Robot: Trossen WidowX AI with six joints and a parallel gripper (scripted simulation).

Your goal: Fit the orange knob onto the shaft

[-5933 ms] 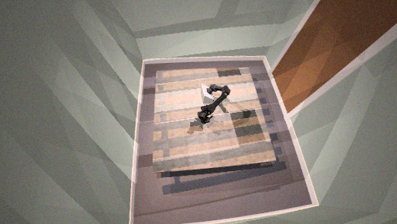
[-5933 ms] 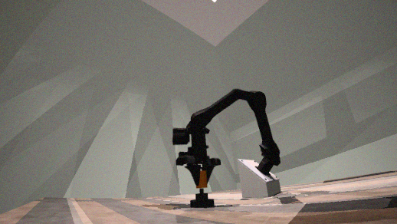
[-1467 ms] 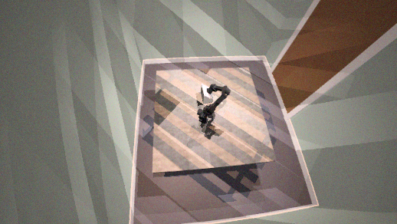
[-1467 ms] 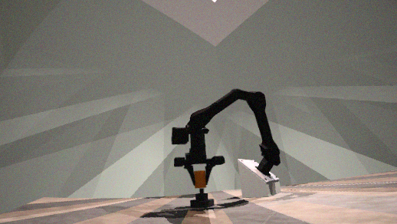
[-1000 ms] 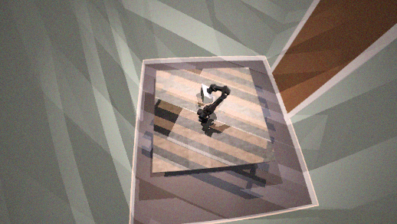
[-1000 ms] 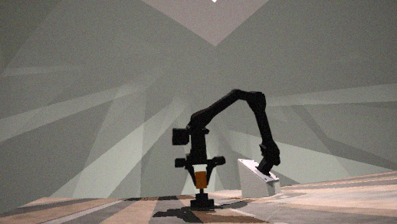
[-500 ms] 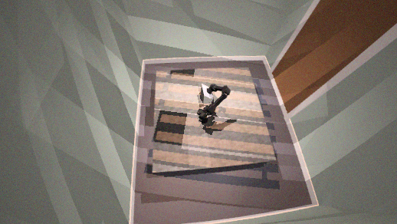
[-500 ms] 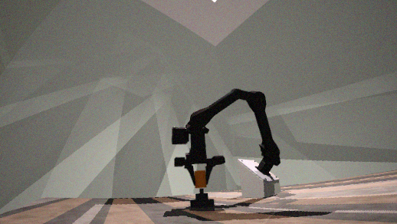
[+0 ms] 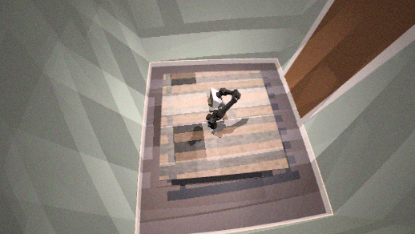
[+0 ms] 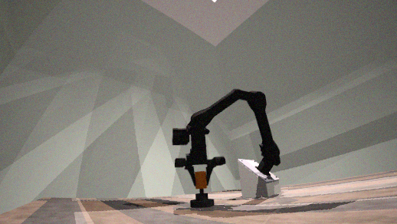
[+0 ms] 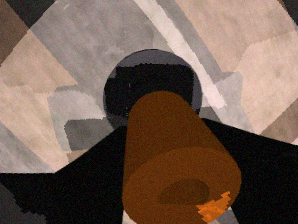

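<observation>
The orange knob is 2 cm above my gripper tip. From my gripper tip the other things lie so: dark round pedestal 4 cm below.
</observation>
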